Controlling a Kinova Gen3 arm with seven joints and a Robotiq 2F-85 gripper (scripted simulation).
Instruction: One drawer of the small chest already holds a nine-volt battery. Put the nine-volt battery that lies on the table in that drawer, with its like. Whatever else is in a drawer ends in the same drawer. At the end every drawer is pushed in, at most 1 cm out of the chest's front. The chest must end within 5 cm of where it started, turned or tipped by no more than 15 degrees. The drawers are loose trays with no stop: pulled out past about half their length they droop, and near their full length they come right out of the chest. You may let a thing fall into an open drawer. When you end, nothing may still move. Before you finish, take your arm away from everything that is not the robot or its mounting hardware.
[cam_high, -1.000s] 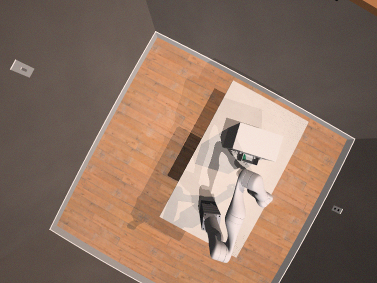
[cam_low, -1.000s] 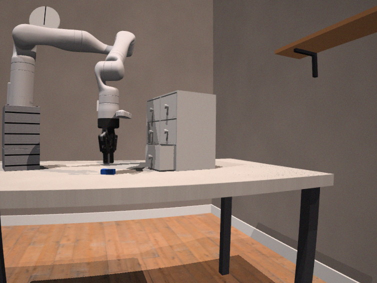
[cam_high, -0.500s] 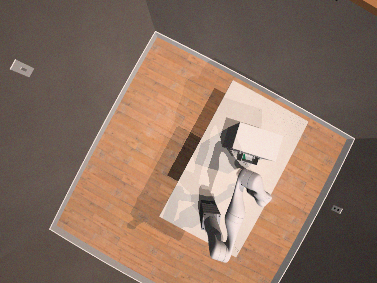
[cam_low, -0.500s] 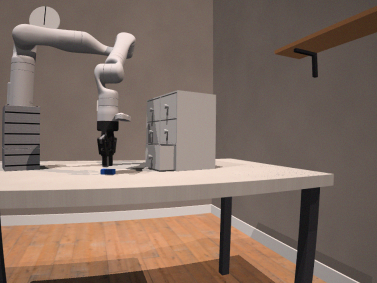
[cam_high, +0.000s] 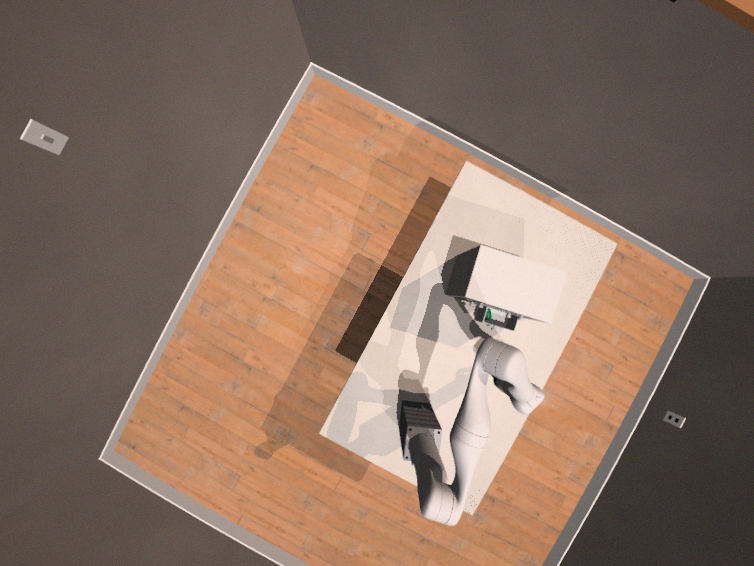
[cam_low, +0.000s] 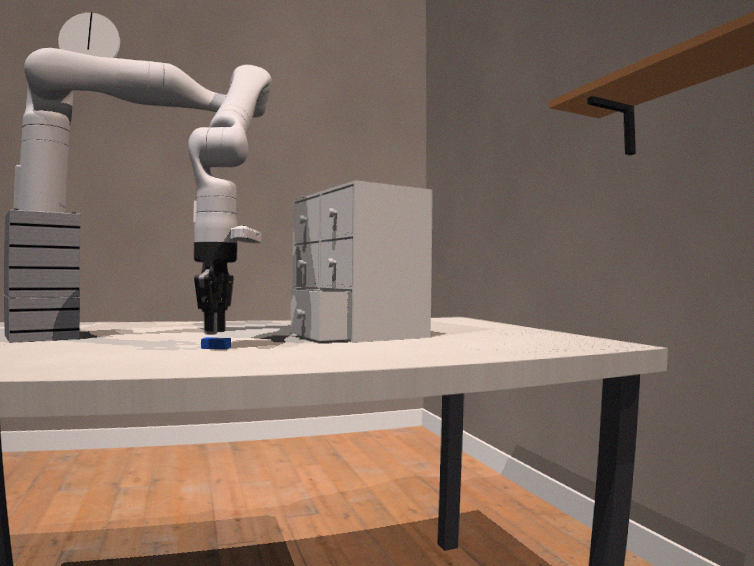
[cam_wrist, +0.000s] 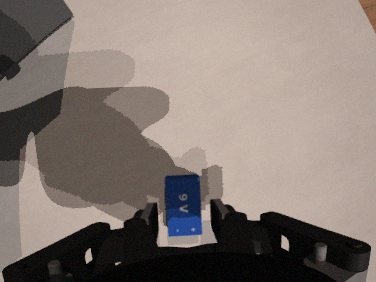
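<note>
Right now my hand is 30 mm above the blue nine-volt battery and 10 mm past it. Also, from my hand: green block 210 mm ahead, 160 mm to the left, 30 mm below.
</note>
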